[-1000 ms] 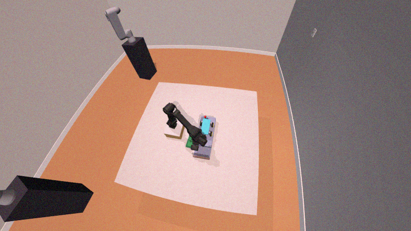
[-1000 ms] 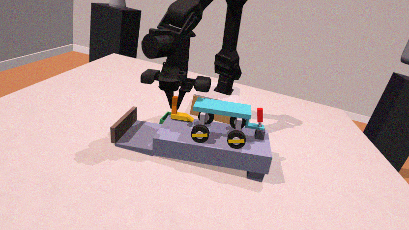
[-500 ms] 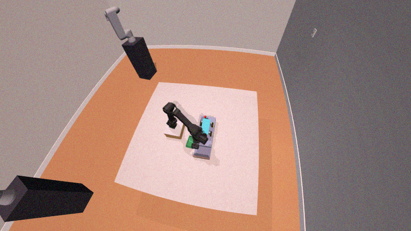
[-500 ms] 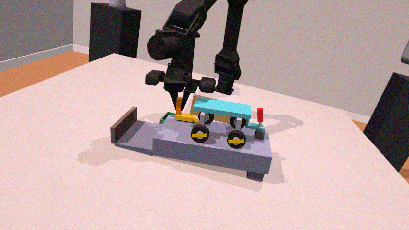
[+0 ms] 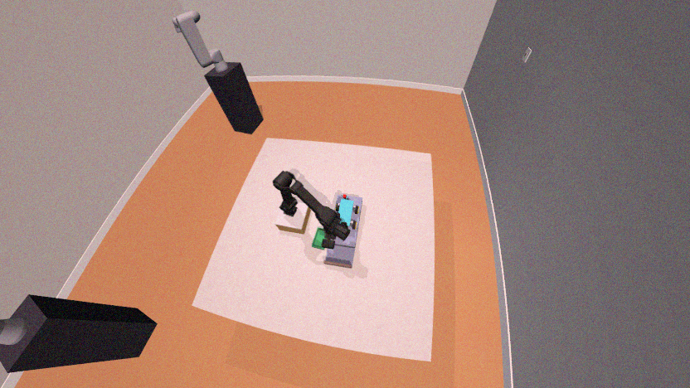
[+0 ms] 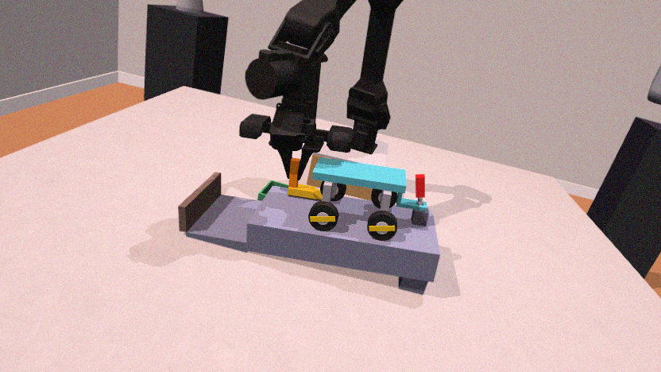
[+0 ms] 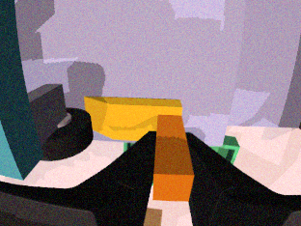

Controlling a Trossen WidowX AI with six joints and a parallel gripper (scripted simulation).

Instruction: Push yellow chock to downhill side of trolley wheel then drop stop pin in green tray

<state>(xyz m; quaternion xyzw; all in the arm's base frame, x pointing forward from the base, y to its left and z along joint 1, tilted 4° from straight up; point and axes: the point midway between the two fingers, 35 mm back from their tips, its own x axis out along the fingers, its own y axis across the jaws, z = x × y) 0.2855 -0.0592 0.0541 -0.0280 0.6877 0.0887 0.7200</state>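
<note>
My gripper tip is now 2 cm to the right of the yellow chock and 1 cm above it. Also, from my gripper tip: cyan trolley 3 cm ahead, 12 cm to the left, 2 cm above; lilac ramp 3 cm ahead, 12 cm to the left, 4 cm below; green tray 7 cm behind, 2 cm to the right, 10 cm below.
</note>
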